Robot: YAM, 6 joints.
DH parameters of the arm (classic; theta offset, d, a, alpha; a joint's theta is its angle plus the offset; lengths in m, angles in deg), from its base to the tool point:
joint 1: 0 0.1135 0.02 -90
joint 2: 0 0 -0.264 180
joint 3: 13.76 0 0.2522 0
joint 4: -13.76 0 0.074 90
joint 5: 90 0 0 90
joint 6: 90 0.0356 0 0
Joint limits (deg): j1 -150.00..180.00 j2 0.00..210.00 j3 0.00..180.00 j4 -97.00..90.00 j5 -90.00..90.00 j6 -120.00..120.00
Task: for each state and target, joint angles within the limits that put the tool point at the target. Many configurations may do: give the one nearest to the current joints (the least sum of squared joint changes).
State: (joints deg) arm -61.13 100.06 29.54 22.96 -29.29 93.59
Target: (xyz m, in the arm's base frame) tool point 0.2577 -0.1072 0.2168
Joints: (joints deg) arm -26.75 76.78 33.80 25.76 -34.73 93.59
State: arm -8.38 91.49 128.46 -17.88 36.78 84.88
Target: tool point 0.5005 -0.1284 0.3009
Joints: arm -12.10 125.53 116.32 -18.21 35.36 84.88
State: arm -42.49 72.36 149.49 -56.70 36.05 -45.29
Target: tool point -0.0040 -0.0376 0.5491
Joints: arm -54.49 57.06 120.07 -81.49 44.83 -45.29
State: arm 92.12 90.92 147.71 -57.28 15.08 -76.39
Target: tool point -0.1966 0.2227 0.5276
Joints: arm 132.66 96.01 135.11 -66.12 10.27 -76.39
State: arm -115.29 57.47 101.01 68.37 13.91 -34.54
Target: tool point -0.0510 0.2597 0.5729
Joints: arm -81.38 34.52 105.44 76.08 18.82 -34.54
